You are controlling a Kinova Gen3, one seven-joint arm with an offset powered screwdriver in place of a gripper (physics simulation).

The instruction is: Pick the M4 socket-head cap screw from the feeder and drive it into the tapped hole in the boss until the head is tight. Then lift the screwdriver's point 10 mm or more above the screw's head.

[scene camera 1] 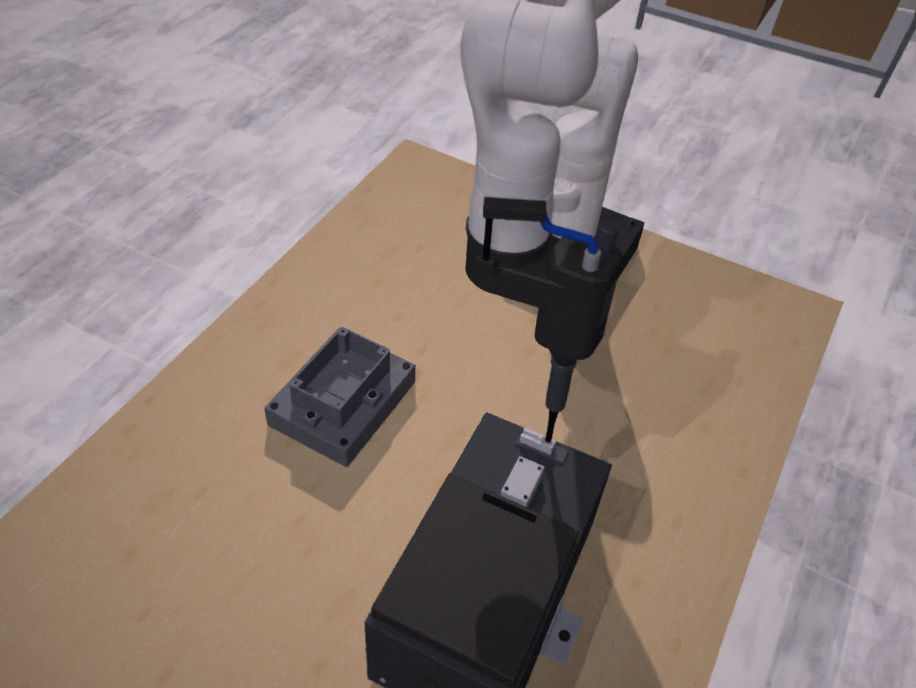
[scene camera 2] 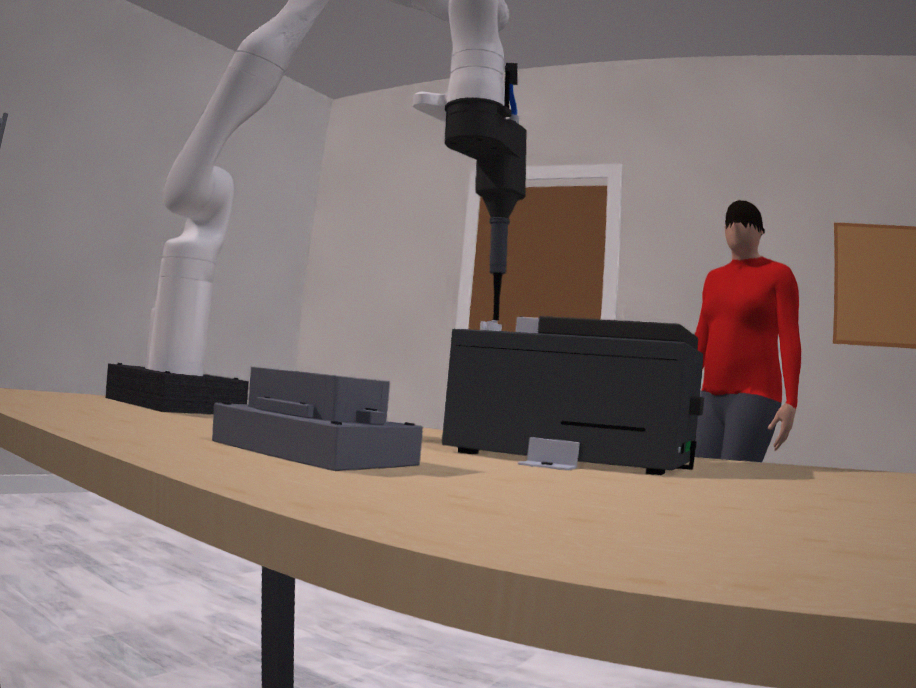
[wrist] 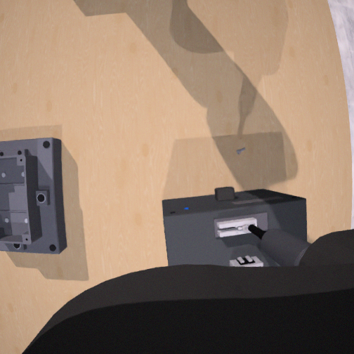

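My screwdriver (scene camera 1: pixel 548 439) (scene camera 2: pixel 496 318) (wrist: pixel 251 228) points down, with its tip at the pale outlet rail (scene camera 1: pixel 534 439) (scene camera 2: pixel 487 325) (wrist: pixel 231 226) on top of the dark screw feeder (scene camera 1: pixel 473 548) (scene camera 2: pixel 570 392) (wrist: pixel 190 235). Small light shapes, perhaps a screw, show in the rail's slot beside the tip. Whether the tip touches or holds a screw is too small to tell. The grey housing (scene camera 1: pixel 342 440) (scene camera 2: pixel 311 436) (wrist: pixel 52 220) stands apart from the feeder, open side up. Its side bosses (scene camera 1: pixel 372 395) (wrist: pixel 41 198) have dark round holes. I cannot tell which hole is the tapped one.
A small loose screw (wrist: pixel 240 150) lies on the wooden table near the feeder, in its shadow. A pale plate (scene camera 1: pixel 522 479) sits behind the rail on the feeder. A small bracket (scene camera 2: pixel 552 450) stands at the feeder's foot. A person in red (scene camera 2: pixel 747 318) stands beyond the table.
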